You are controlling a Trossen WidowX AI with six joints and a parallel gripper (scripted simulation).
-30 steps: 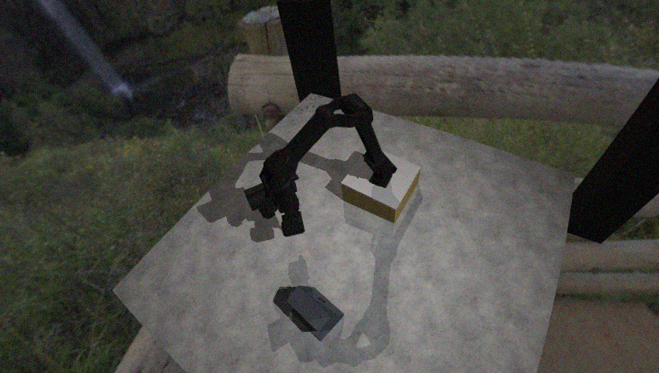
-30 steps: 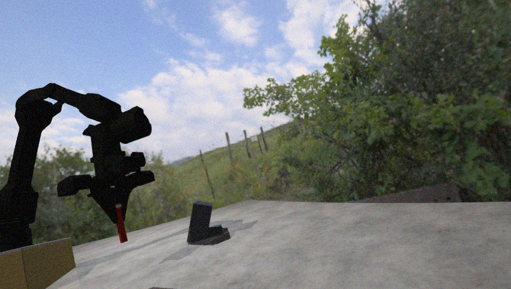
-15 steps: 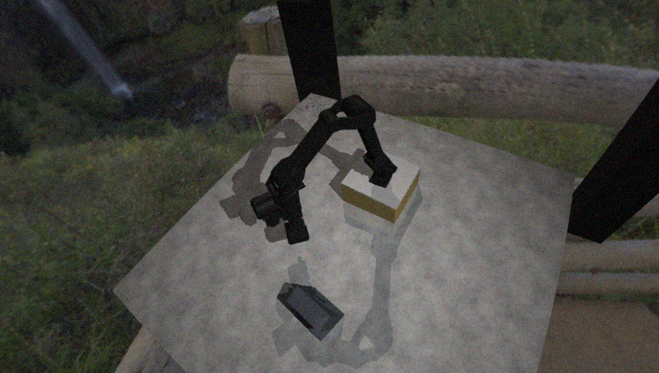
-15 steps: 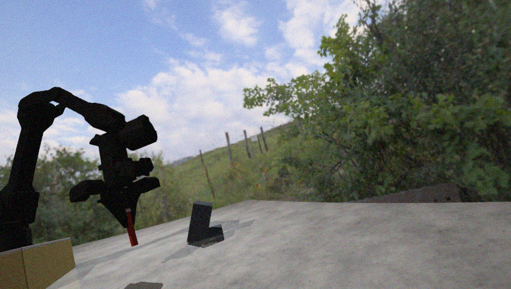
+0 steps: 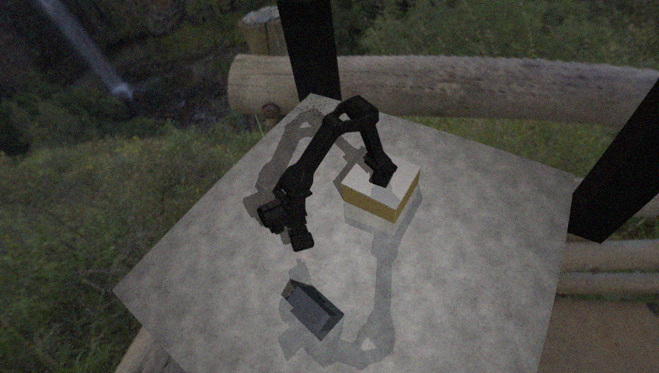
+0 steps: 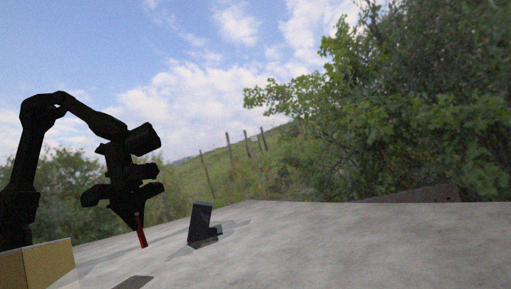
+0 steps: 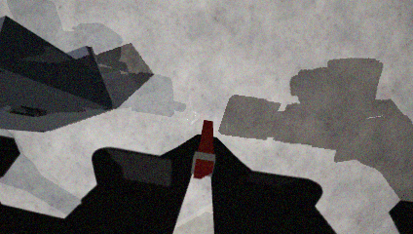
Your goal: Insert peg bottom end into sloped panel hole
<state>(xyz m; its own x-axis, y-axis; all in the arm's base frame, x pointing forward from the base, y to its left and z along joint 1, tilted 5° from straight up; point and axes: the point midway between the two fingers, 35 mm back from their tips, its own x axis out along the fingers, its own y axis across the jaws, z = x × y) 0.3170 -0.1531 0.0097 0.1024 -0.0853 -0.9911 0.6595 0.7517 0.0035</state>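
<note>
The dark sloped panel lies 160 mm ahead of my gripper tip, 170 mm to the left of it and 40 mm below it. From my gripper tip the other things lie so: red peg: 20 mm above.
</note>
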